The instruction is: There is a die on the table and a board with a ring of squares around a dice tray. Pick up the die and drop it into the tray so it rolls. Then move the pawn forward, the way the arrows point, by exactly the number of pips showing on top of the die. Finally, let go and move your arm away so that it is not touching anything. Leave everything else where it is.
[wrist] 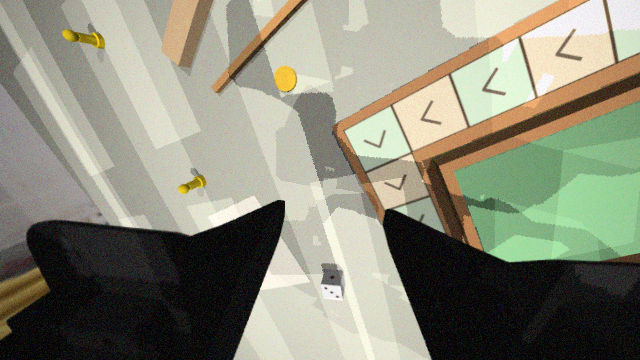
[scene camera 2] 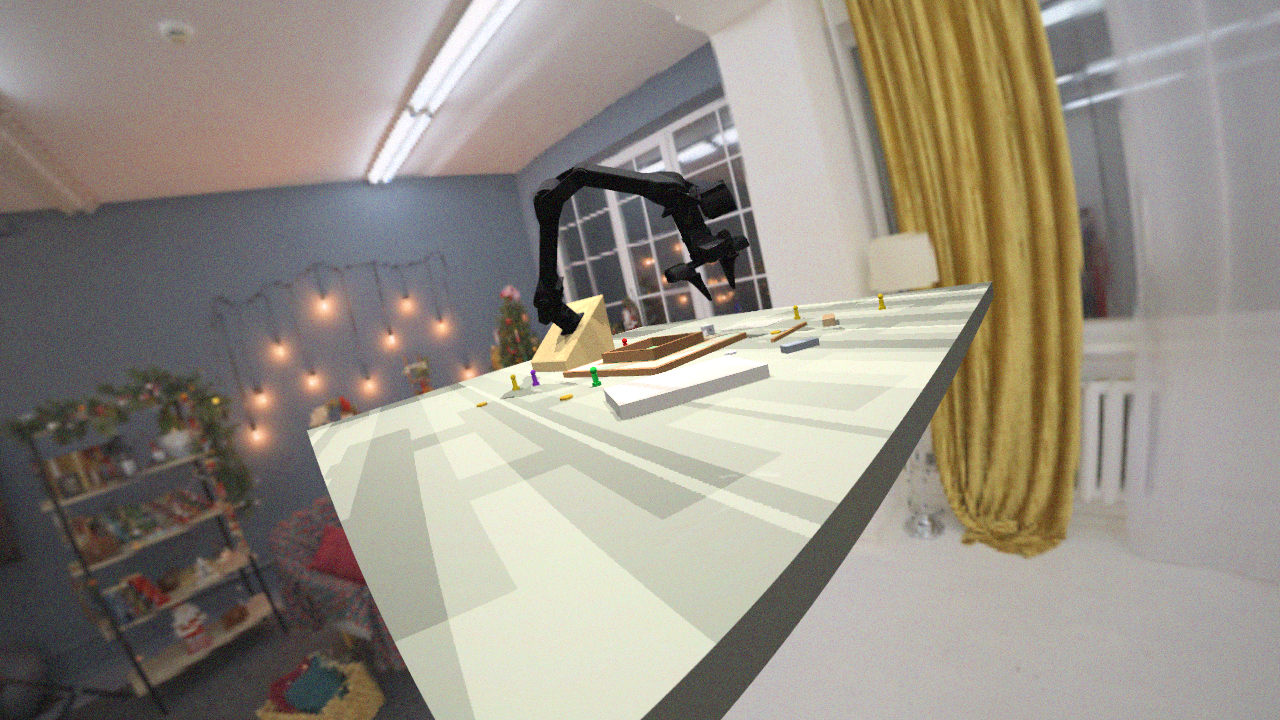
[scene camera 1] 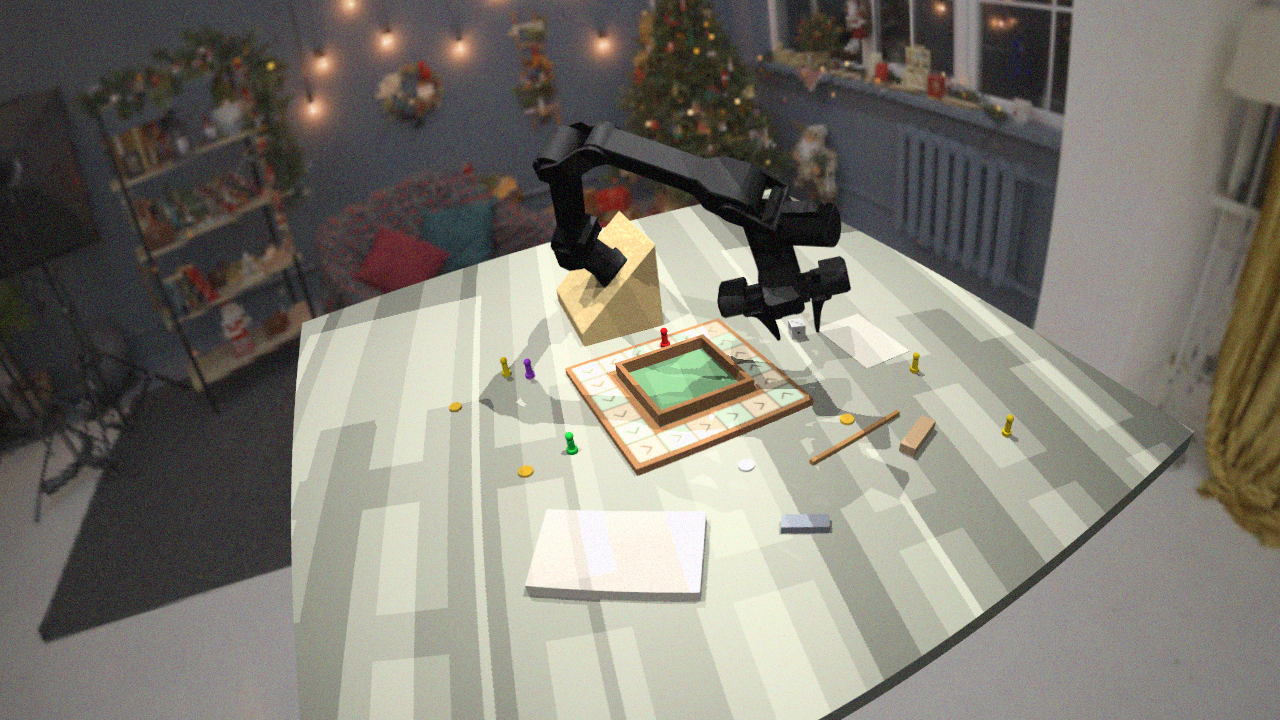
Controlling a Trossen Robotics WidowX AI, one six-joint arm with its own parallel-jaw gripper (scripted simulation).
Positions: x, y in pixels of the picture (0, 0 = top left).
Scene:
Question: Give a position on a white sheet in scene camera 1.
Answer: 870, 346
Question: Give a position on a wooden block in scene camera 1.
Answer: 913, 441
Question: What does the gripper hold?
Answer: Nothing.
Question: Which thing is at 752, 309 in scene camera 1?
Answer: The gripper.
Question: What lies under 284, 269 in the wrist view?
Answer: A white sheet.

